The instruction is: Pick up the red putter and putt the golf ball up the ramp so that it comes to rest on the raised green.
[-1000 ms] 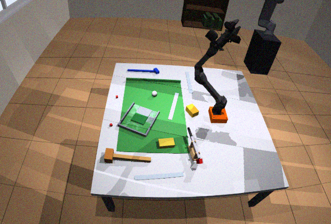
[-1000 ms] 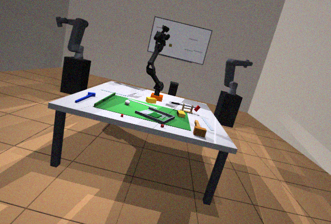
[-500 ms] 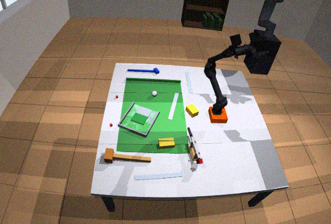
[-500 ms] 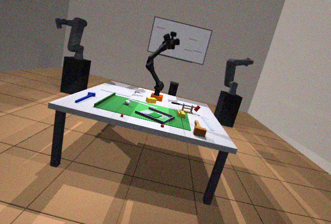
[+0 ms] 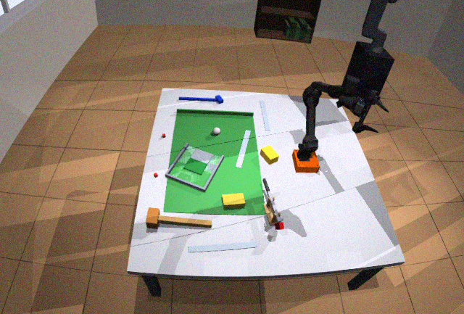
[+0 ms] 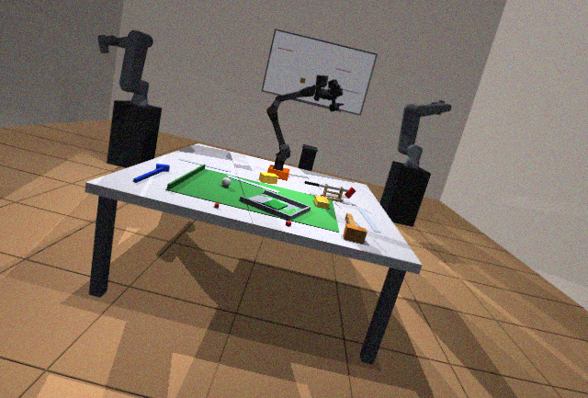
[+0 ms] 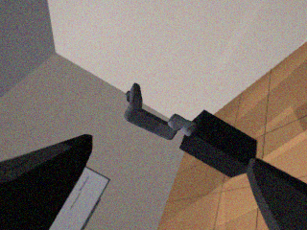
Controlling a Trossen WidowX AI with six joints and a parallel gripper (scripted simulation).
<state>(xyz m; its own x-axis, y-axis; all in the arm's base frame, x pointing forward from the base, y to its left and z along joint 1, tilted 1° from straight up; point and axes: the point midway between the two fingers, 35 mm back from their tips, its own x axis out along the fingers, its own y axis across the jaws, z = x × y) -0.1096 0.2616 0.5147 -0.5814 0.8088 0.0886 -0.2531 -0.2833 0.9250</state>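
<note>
Right now the wooden stand is 530 mm below my gripper tip, 360 mm ahead of it and 40 mm to the left of it. From my gripper tip the other things lie so: yellow block (550 mm below, 540 mm ahead, 40 mm to the right); grey frame (720 mm ahead, 560 mm below, 240 mm to the right); white golf ball (600 mm ahead, 540 mm below, 510 mm to the right).
</note>
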